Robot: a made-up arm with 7 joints.
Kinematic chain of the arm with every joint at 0, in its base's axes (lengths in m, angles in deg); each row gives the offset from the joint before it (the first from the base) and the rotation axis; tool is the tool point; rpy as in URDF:
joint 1: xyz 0 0 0.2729 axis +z
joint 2: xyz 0 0 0 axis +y
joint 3: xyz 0 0 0.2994 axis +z
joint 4: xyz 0.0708 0 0 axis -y
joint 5: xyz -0.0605 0 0.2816 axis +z
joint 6: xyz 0 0 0 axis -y
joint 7: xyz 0.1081 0 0 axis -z
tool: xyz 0 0 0 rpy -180 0 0
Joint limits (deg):
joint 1: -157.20..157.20
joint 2: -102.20..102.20
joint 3: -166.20..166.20
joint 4: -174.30..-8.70
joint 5: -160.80..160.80
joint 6: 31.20..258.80
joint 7: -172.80..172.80
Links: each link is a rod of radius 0.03 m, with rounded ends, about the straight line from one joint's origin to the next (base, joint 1, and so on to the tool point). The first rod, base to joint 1, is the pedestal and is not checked.
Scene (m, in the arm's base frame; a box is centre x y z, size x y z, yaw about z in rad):
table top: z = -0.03
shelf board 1: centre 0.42 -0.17 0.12 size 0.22 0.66 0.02 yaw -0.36
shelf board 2: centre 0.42 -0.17 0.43 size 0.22 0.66 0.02 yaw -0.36
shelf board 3: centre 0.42 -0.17 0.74 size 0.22 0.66 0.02 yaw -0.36
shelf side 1: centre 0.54 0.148 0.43 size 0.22 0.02 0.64 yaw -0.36
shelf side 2: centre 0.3 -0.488 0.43 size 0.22 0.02 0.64 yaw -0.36
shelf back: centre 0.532 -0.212 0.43 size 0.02 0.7 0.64 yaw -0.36
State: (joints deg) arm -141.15 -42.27 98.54 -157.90 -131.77 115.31 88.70
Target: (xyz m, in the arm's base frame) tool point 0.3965 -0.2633 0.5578
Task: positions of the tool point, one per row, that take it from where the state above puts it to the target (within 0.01 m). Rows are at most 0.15 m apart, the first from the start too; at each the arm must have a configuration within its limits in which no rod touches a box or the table.
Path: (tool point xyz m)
1: 0.1836 -0.2148 0.2590
2: 0.1965 -0.2397 0.3470
3: 0.1999 -0.2314 0.4510
4: 0.1881 -0.1849 0.5578
5: 0.2650 -0.2334 0.5502
6: 0.3372 -0.2607 0.5432
7: 0.3965 -0.2633 0.5578

